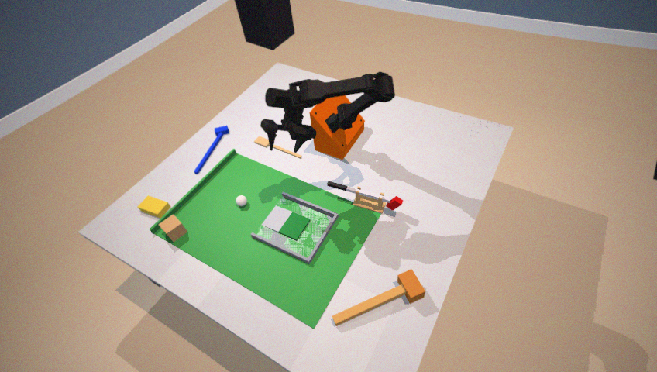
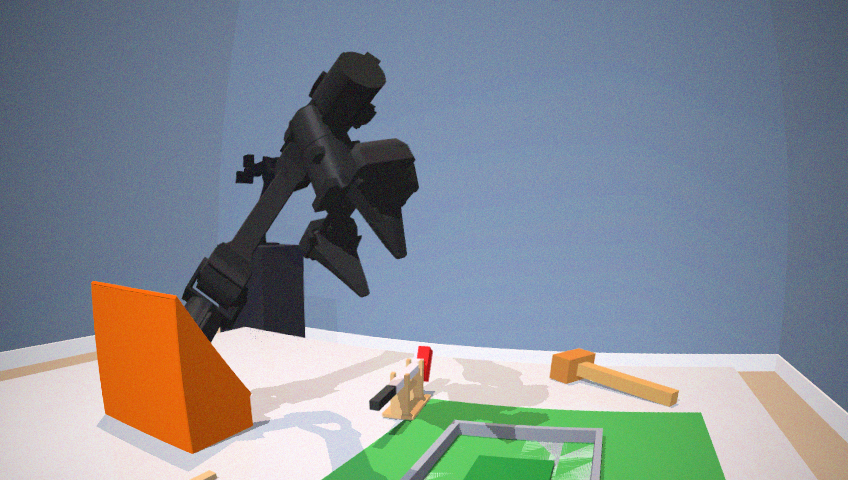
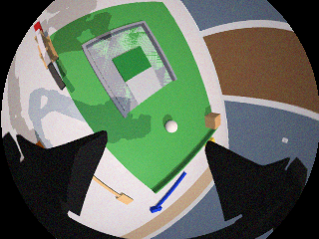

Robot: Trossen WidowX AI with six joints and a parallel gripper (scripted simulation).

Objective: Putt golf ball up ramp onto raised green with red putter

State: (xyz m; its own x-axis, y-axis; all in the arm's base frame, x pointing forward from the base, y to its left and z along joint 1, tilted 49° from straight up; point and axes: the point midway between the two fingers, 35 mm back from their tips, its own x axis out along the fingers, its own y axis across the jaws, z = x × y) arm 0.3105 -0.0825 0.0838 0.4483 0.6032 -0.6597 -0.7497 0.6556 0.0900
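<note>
Right now the wooden rack is 11 cm behind my gripper tip, 29 cm to the left of it and 21 cm below it. From my gripper tip the other things lie so: tan block: 37 cm ahead, 28 cm to the right, 22 cm below; green mat: 16 cm ahead, 1 cm to the right, 25 cm below; golf ball: 14 cm ahead, 15 cm to the right, 23 cm below.
</note>
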